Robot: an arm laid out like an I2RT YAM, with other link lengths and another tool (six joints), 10 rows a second.
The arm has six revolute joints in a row. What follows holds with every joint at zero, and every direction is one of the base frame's.
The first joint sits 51 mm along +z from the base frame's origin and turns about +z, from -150 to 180 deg.
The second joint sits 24.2 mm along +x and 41 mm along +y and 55.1 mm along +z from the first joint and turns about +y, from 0 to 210 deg.
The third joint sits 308.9 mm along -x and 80.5 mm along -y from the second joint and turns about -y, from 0 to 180 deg.
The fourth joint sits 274.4 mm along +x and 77.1 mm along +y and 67.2 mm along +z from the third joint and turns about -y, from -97 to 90 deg.
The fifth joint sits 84.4 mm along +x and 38.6 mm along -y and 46.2 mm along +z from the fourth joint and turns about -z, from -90 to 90 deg.
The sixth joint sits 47 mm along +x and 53.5 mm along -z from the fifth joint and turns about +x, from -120 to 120 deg.
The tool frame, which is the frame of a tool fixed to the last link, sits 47 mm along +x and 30 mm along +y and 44 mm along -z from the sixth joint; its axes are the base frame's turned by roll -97.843, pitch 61.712 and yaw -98.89 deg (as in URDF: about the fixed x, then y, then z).
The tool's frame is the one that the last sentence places.
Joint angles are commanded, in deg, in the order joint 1, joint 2, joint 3, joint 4, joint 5, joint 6. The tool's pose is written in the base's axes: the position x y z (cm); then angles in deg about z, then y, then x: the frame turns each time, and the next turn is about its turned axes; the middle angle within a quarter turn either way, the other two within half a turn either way. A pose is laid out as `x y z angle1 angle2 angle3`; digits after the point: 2 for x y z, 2 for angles.
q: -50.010 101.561 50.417 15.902 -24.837 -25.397
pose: 29.98 -28.60 9.23 -149.22 39.89 -138.23
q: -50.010 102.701 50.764 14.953 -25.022 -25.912
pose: 29.92 -28.54 8.49 -150.00 39.38 -140.12
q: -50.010 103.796 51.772 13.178 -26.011 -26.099
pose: 30.02 -28.46 8.06 -150.63 39.52 -142.50
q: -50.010 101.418 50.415 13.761 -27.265 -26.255
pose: 29.75 -27.89 9.05 -148.26 40.45 -140.49
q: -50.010 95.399 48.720 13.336 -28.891 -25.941
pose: 29.22 -26.87 12.04 -143.93 42.01 -135.69
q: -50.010 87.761 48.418 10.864 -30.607 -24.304
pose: 28.60 -25.56 16.37 -139.45 44.23 -130.23
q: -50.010 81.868 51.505 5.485 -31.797 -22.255
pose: 28.22 -24.62 21.06 -136.54 46.24 -126.52
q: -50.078 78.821 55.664 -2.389 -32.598 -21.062
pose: 27.65 -23.70 24.19 -137.64 47.56 -128.33
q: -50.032 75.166 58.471 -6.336 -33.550 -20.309
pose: 27.04 -22.66 27.51 -134.58 48.38 -125.09
